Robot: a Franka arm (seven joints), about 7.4 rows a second.
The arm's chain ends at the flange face. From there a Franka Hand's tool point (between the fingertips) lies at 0.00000 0.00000 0.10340 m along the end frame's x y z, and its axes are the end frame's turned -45 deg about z.
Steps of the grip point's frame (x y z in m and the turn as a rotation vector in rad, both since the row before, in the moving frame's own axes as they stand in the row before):
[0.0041, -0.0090, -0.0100, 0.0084, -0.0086, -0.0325]
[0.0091, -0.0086, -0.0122, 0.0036, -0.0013, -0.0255]
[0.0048, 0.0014, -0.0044, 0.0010, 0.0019, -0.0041]
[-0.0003, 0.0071, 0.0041, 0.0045, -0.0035, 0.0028]
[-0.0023, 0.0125, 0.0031, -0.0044, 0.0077, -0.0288]
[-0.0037, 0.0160, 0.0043, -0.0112, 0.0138, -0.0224]
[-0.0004, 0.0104, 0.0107, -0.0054, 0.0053, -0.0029]
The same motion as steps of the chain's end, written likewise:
[-0.0022, -0.0093, -0.0100, -0.0001, -0.0120, -0.0325]
[0.0007, -0.0124, -0.0122, 0.0016, -0.0035, -0.0255]
[0.0043, -0.0022, -0.0044, 0.0021, 0.0006, -0.0041]
[0.0054, 0.0053, 0.0041, 0.0007, -0.0057, 0.0028]
[0.0063, 0.0107, 0.0031, 0.0023, 0.0086, -0.0288]
[0.0069, 0.0141, 0.0043, 0.0018, 0.0177, -0.0224]
[0.0063, 0.0076, 0.0107, -0.0001, 0.0076, -0.0029]

